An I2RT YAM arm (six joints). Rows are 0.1 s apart.
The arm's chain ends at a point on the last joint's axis. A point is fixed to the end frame.
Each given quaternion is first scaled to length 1.
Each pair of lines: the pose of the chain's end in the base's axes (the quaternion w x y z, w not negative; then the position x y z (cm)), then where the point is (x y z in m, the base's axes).
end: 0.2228 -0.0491 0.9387 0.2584 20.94 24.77 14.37
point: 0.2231 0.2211 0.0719
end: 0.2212 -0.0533 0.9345 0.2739 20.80 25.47 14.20
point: 0.2220 0.2305 0.0694
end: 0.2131 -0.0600 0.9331 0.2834 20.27 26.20 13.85
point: 0.2164 0.2391 0.0654
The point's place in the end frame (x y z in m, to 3 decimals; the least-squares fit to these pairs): 0.019 -0.059 0.047
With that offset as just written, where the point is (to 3 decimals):
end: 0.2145 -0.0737 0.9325 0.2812 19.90 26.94 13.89
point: 0.214 0.246 0.066
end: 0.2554 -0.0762 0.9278 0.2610 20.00 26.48 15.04
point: 0.220 0.239 0.080
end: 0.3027 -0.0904 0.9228 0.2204 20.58 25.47 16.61
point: 0.233 0.223 0.100
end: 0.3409 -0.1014 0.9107 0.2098 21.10 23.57 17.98
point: 0.243 0.204 0.117
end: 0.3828 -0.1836 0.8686 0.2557 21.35 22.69 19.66
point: 0.259 0.205 0.137
